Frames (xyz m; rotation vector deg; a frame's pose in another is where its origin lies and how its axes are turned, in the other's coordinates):
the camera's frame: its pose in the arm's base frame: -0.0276 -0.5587 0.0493 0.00 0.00 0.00
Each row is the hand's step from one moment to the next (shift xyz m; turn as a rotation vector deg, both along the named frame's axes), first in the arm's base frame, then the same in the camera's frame.
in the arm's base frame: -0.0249 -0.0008 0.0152 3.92 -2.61 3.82
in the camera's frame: -0.0249 -0.0008 0.0152 3.92 -2.61 3.82
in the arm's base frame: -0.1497 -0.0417 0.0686 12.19 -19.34 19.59
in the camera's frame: -0.1497 -0.0417 0.0686 12.19 -19.34 19.59
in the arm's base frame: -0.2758 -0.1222 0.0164 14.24 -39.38 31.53
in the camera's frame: -0.2758 -0.1222 0.0164 14.24 -39.38 31.53
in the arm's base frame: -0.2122 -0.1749 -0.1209 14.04 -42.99 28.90
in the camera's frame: -0.2122 -0.1749 -0.1209 14.04 -42.99 28.90
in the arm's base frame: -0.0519 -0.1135 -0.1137 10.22 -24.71 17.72
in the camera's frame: -0.0519 -0.1135 -0.1137 10.22 -24.71 17.72
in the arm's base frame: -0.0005 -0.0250 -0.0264 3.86 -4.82 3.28
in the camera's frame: -0.0005 -0.0250 -0.0264 3.86 -4.82 3.28
